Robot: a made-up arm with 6 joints. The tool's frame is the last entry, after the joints.
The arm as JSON. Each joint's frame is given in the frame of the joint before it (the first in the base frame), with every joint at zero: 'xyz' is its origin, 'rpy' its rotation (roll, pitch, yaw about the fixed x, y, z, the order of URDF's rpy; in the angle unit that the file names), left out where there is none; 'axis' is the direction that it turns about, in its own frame. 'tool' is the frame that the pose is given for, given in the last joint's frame.
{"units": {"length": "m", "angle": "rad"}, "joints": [
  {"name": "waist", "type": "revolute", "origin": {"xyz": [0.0, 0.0, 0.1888], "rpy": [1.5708, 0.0, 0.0]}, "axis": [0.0, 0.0, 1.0]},
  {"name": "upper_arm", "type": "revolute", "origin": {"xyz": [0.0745, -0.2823, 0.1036], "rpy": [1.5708, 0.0, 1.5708]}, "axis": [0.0, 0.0, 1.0]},
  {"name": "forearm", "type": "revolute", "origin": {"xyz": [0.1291, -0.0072, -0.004], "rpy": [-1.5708, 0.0, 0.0]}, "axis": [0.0, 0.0, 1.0]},
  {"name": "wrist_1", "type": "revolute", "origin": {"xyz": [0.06, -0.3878, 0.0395], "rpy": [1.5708, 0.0, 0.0]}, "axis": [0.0, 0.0, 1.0]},
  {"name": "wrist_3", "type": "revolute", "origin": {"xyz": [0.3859, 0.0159, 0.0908], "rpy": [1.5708, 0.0, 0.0]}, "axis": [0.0, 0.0, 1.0]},
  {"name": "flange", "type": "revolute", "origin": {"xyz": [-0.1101, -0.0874, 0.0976], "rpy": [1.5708, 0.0, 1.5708]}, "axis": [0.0, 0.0, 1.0]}
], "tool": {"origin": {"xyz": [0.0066, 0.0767, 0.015]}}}
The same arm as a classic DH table. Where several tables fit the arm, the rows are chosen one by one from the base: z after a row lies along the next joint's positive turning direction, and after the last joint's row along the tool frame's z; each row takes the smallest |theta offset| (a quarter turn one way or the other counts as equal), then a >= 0, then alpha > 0; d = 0 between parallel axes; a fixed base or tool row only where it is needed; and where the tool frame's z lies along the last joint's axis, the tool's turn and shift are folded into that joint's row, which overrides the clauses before.
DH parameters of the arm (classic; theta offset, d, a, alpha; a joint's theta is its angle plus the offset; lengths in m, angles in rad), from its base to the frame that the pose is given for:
base (fixed): 0 0.1888 0 1.5708
waist: -1.5708 0.1036 0.2823 -1.5708
upper_arm: 0 0.0705 -0.1291 1.5708
forearm: 0 0.0323 -0.06 -1.5708
wrist_1: 0 0.4786 -0.3859 -1.5708
wrist_3: 1.5708 0.0817 0.0874 -1.5708
flange: 1.485 0 -0.077 0
tool (fixed): 1.6566 -0.0951 0 0

